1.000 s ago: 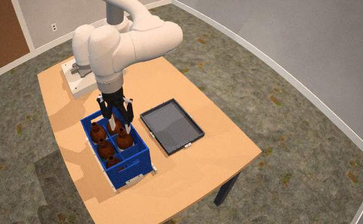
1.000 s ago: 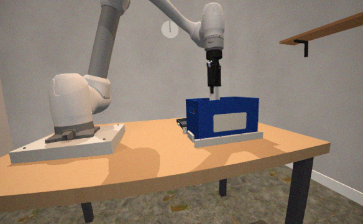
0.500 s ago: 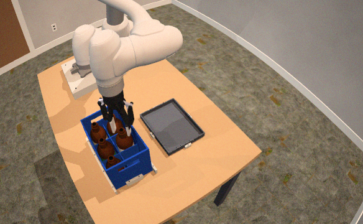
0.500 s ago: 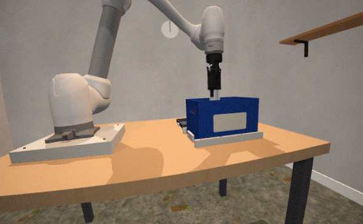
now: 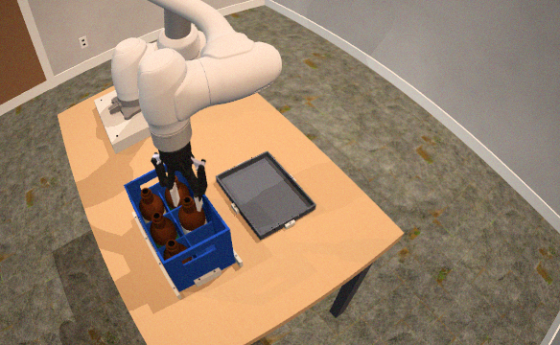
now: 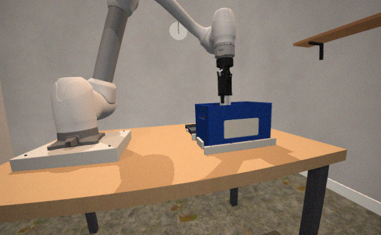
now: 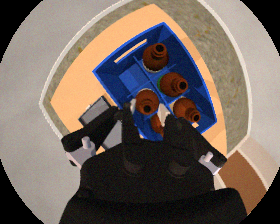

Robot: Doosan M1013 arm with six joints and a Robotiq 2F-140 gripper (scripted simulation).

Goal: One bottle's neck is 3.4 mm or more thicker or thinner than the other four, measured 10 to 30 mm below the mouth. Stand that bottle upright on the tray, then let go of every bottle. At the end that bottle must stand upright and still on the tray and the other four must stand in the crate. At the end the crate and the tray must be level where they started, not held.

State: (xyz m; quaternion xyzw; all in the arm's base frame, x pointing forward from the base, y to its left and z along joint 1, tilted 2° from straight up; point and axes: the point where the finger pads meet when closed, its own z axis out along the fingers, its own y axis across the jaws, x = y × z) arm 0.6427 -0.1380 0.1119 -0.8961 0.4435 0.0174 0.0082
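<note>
My gripper is now 5 cm to the left of the blue crate and 9 cm above it. Also, from my hand: bottle 1 cm behind, 9 cm to the right, 9 cm below; then dark tray 2 cm ahead, 24 cm to the left, 16 cm below.
</note>
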